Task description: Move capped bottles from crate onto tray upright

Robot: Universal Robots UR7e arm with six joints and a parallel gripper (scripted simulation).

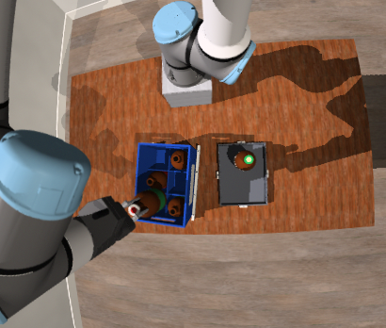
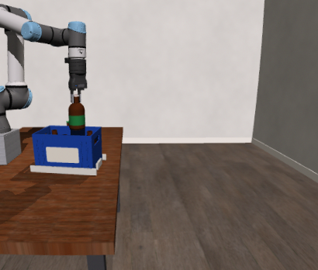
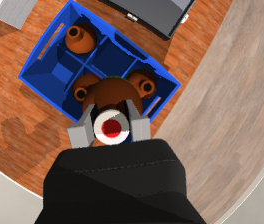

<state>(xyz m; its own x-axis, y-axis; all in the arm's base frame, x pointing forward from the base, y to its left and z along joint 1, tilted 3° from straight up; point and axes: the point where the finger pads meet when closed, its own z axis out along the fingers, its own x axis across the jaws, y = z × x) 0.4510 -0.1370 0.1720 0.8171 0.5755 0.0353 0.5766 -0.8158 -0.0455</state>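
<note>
Now: the red-capped bottle 6 cm below my hand. Round my hand: brown bottle (5 cm ahead, 4 cm to the left, 24 cm below); then blue crate (4 cm behind, 1 cm to the left, 24 cm below); then green-capped bottle (10 cm behind, 30 cm to the left, 24 cm below).
</note>
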